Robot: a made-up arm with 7 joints.
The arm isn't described. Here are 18 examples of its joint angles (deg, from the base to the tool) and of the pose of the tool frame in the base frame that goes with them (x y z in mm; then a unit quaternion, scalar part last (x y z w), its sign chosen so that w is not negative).
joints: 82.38 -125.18 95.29 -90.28 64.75 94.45 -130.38
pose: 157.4 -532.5 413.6 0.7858 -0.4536 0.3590 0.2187
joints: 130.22 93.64 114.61 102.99 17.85 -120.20 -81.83
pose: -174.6 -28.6 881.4 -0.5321 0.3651 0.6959 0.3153
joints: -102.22 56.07 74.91 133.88 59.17 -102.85 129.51
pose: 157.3 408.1 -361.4 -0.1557 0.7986 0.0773 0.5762
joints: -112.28 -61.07 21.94 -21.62 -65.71 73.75 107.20
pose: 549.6 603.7 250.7 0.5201 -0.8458 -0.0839 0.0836
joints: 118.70 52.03 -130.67 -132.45 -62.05 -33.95 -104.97
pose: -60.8 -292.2 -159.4 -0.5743 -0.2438 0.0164 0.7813
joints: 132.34 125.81 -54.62 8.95 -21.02 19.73 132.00
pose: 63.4 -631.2 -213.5 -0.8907 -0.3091 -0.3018 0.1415
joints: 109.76 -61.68 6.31 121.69 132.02 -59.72 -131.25
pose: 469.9 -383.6 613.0 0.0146 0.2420 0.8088 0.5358
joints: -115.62 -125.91 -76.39 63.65 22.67 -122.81 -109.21
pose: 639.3 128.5 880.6 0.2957 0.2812 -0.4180 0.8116
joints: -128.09 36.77 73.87 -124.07 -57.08 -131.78 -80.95
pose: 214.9 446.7 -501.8 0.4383 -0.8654 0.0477 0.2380
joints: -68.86 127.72 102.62 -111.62 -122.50 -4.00 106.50
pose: 329.0 213.3 -545.5 0.1415 -0.9809 0.1214 0.0555
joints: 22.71 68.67 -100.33 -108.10 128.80 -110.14 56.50
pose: 74.0 1.1 -538.8 -0.0686 -0.3255 0.8446 0.4196
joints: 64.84 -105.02 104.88 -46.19 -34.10 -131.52 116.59
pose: 198.2 -366.3 407.1 0.5915 -0.6031 0.3391 0.4141
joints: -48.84 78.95 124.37 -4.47 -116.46 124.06 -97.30
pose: 324.1 -180.1 -537.2 0.3186 0.7798 -0.2905 0.4540
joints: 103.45 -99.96 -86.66 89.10 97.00 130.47 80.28
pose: 496.0 -580.3 -382.9 0.4708 0.0573 0.8591 0.1922
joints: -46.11 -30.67 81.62 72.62 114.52 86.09 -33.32
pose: 63.0 -341.9 -394.5 0.8312 -0.5492 -0.0330 0.0798
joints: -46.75 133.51 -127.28 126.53 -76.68 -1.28 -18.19
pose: 86.8 495.5 -134.1 -0.3492 -0.5162 0.4298 0.6534
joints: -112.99 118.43 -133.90 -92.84 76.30 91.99 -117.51
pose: 402.6 708.1 304.0 -0.3907 -0.7150 -0.0176 0.5794
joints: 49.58 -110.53 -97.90 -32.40 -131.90 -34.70 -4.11
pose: 409.3 28.1 -167.1 -0.2799 -0.2275 0.8262 0.4328
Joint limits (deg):
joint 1: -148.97..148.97
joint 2: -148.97..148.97
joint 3: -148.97..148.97
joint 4: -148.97..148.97
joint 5: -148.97..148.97
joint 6: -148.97..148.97
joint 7: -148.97..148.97
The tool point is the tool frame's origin. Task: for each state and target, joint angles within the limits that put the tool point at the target. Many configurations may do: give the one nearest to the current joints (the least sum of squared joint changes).
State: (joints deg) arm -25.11 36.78 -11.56 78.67 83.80 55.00 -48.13
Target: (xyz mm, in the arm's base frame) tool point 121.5 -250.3 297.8
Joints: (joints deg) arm -16.29 64.58 -24.81 60.33 79.36 31.67 -62.24
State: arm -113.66 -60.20 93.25 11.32 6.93 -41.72 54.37
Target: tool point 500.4 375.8 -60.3
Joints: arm -119.07 -56.01 96.64 -7.79 -24.72 -65.01 29.95
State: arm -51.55 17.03 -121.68 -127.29 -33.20 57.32 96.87
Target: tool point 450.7 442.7 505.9
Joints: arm -60.20 20.40 -86.45 -139.42 -33.70 58.85 88.36
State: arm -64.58 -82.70 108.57 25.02 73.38 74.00 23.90
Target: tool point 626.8 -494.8 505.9
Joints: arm -30.10 -81.64 141.15 32.55 71.47 74.45 20.41
